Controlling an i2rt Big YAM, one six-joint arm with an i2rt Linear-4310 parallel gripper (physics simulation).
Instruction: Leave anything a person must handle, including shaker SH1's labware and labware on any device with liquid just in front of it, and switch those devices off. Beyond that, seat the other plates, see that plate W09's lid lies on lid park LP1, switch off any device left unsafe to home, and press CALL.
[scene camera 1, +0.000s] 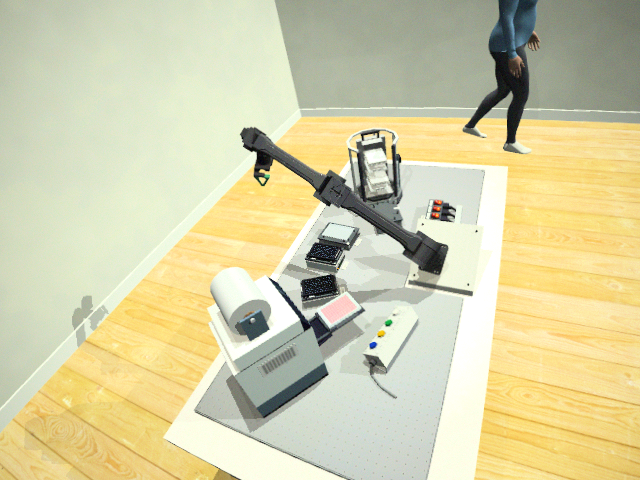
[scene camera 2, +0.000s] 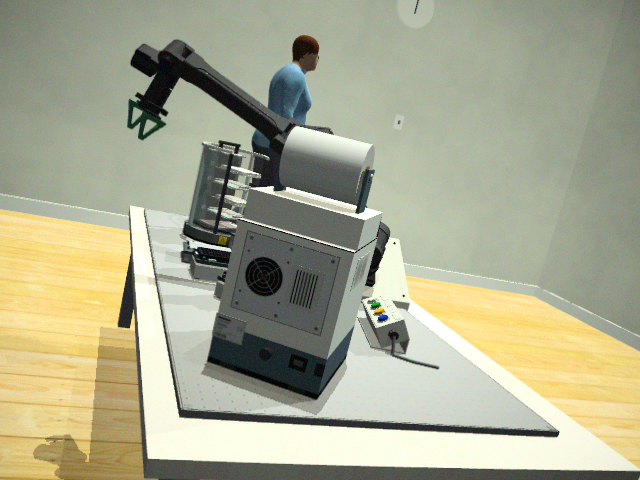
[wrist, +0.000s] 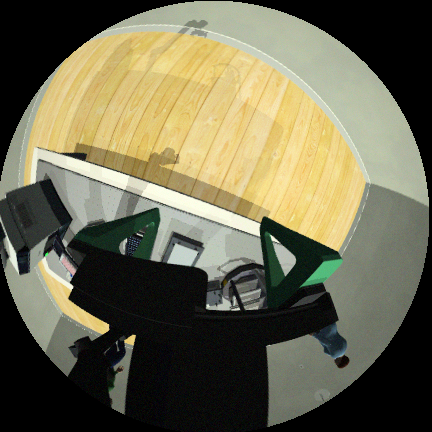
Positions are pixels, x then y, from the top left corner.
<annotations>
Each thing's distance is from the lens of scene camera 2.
my gripper (scene camera 2: 134, 133): 170 cm
button box (scene camera 2: 385, 328): 140 cm
plate hotel (scene camera 2: 205, 224): 206 cm
The marked spots on the plate hotel and the button box are 88 cm apart.
</annotations>
